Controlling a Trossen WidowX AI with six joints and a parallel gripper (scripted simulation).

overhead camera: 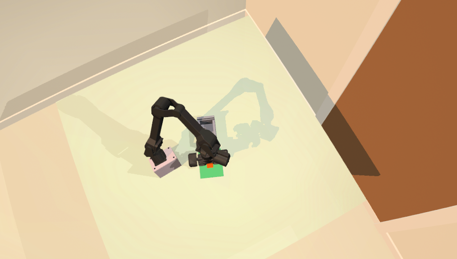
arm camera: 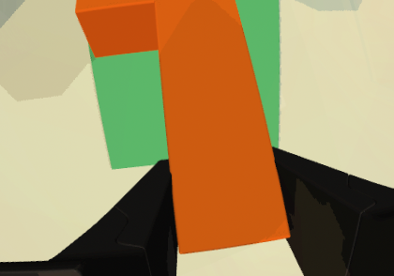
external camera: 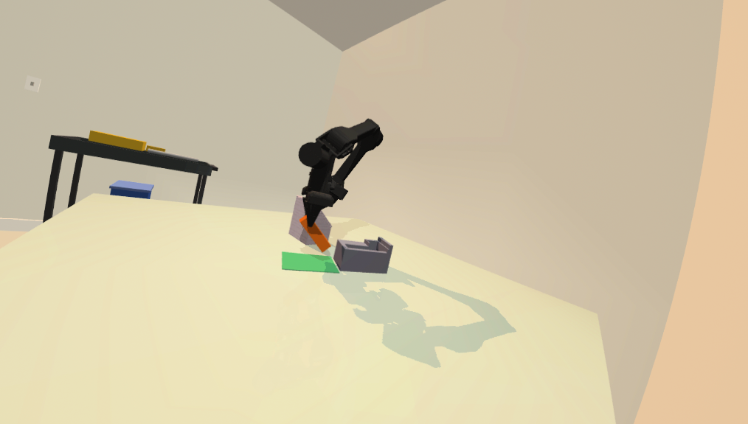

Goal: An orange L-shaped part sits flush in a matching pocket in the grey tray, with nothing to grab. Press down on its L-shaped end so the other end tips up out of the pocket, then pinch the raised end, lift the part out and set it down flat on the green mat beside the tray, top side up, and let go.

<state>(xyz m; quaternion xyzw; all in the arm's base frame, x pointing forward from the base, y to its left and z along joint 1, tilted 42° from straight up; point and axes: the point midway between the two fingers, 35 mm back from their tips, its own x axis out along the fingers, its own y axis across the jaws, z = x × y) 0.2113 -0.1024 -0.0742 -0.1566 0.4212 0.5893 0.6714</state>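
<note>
Now: gripper tip 120 mm above the green mat, 20 mm to the right of it and 10 mm short of it. The rest, counted from my gripper tip: orange L-shaped part 40 mm to the left, 30 mm below.
</note>
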